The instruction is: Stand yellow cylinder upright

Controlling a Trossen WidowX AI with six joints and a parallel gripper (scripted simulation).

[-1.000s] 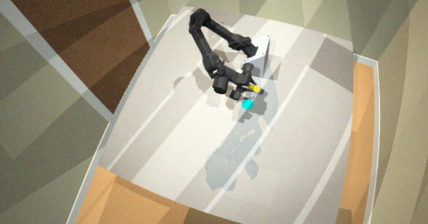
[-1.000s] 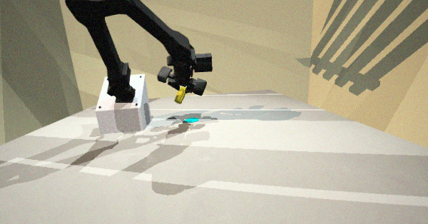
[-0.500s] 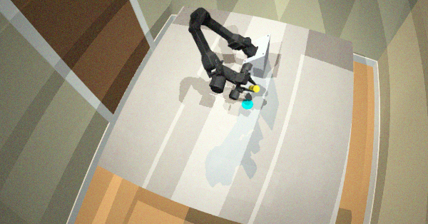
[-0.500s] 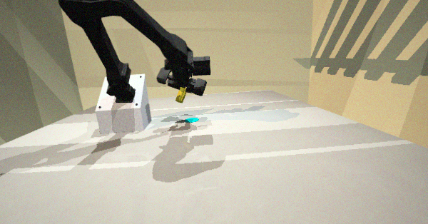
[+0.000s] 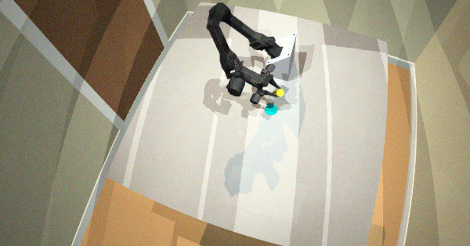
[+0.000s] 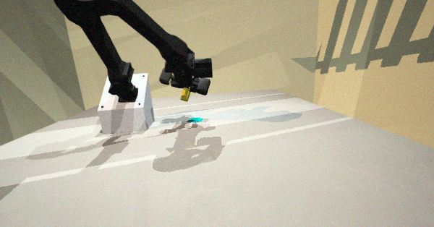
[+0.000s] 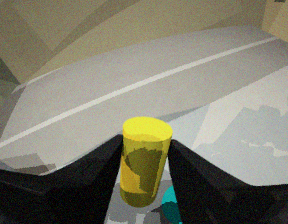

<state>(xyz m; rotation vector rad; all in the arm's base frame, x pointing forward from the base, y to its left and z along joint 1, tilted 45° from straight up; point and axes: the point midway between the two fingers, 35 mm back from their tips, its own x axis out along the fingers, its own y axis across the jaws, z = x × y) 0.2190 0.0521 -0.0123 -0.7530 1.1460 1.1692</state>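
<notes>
Now: the cyan circle 2 cm ahead of my gripper tip, 3 cm to the right of it and 13 cm below it. The rest, counted from my gripper tip: yellow tall cylinder 1 cm behind, 1 cm to the right, 2 cm below.
</notes>
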